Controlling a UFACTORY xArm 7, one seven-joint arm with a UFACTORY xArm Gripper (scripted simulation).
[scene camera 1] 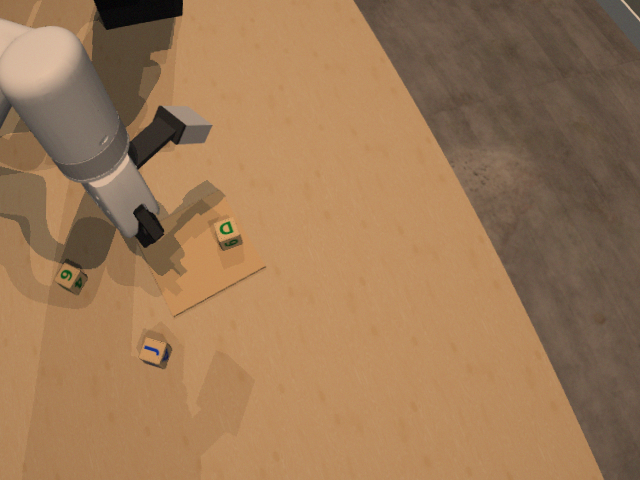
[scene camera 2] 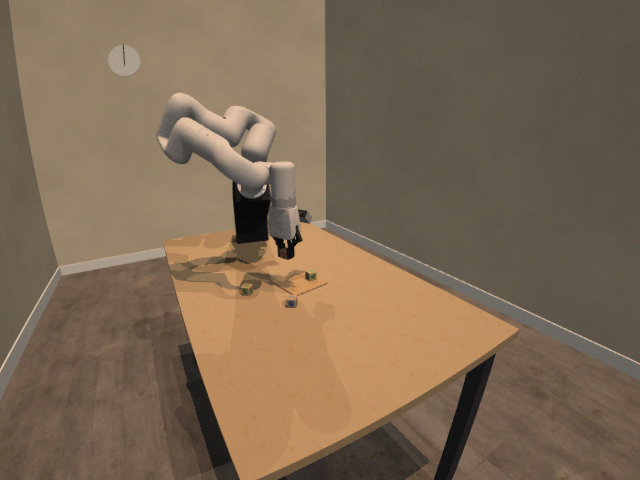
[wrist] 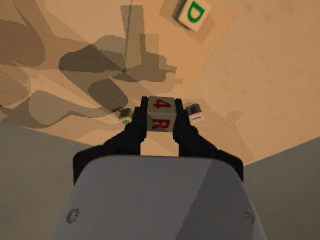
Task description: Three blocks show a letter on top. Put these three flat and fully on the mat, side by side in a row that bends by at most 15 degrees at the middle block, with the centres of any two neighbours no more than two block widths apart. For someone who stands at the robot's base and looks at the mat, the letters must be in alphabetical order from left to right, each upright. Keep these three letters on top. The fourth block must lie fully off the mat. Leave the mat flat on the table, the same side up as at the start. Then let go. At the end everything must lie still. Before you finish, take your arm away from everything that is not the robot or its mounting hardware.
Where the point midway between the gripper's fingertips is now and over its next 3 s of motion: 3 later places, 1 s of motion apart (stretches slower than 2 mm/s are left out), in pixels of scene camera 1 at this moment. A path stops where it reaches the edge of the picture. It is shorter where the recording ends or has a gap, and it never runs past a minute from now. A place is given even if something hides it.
My gripper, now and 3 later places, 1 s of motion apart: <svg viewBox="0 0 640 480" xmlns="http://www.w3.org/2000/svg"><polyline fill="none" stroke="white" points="144,228 145,233 160,256 164,260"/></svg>
